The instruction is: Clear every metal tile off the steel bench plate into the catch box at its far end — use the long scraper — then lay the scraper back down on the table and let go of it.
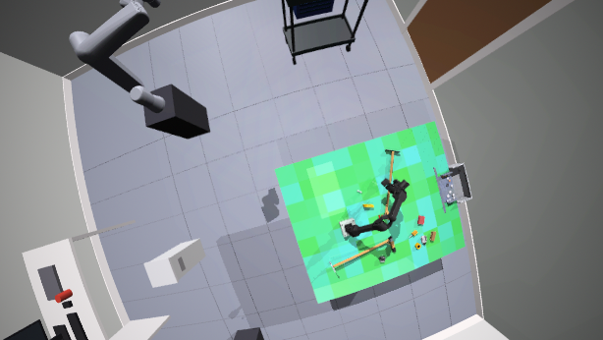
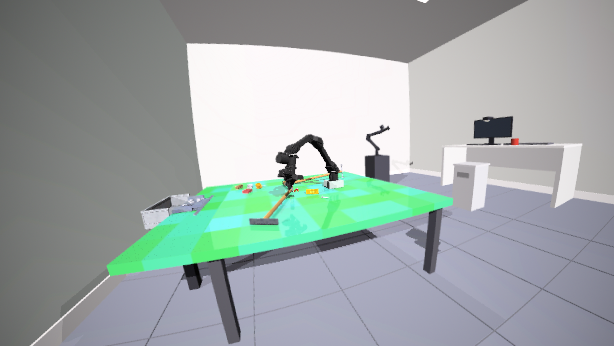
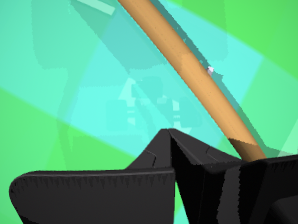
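Right now the long scraper is 50 mm ahead of my gripper tip and 10 mm below it. Round my gripper tip: red block (300 mm ahead, 410 mm to the right, 70 mm below); then red-handled tool (90 mm behind, 300 mm to the right, 70 mm below); then yellow piece (180 mm behind, 130 mm to the right, 50 mm below).
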